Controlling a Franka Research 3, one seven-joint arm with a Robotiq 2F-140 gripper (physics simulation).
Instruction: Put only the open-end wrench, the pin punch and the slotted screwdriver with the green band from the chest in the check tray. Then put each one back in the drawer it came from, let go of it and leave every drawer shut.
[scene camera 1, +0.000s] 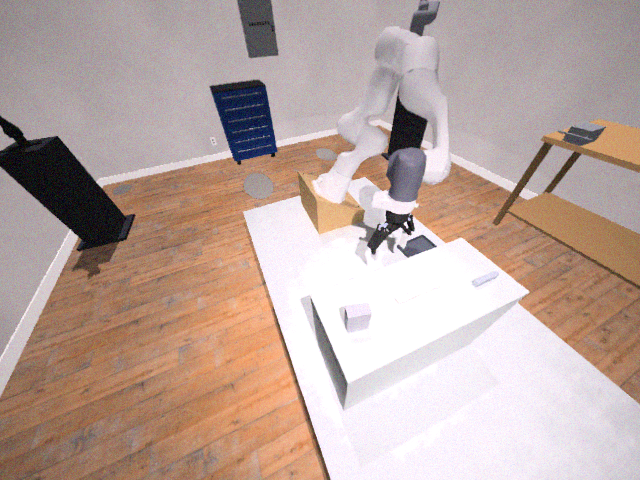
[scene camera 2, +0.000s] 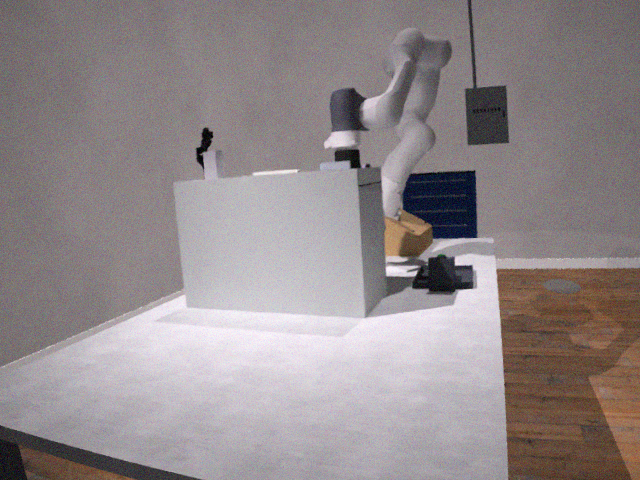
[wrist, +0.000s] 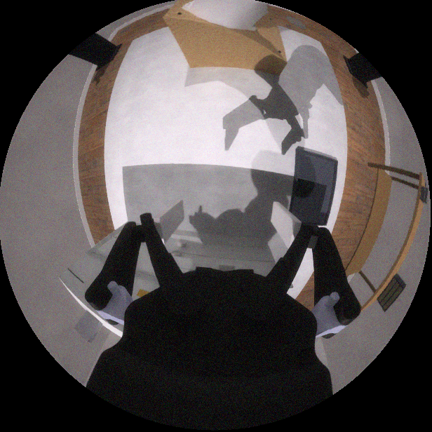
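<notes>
My gripper (scene camera 1: 385, 250) (wrist: 227, 209) is open and empty, pointing down beside the chest's arm-facing side; in scene camera 2 its fingers are hidden behind the chest. The white chest (scene camera 1: 439, 330) (scene camera 2: 273, 242) stands on the table. Its drawer fronts lie below the fingers in the wrist view, partly covered by the gripper body; I cannot tell whether every drawer is fully shut. The dark check tray (scene camera 1: 419, 246) (scene camera 2: 466, 279) (wrist: 327, 175) lies on the table beside the chest; I make out no tool in it. The wrench, punch and green-banded screwdriver cannot be made out.
On the chest top are a pale box (scene camera 1: 357, 316) (scene camera 2: 212, 164), a pale rounded bar (scene camera 1: 484, 279) (scene camera 2: 334, 165) and a thin flat sheet (scene camera 1: 416, 295) (scene camera 2: 275, 172). A dark block (scene camera 2: 442, 273) with a green spot stands by the tray. The arm's wooden base (scene camera 1: 336, 214) (wrist: 225, 45) is behind.
</notes>
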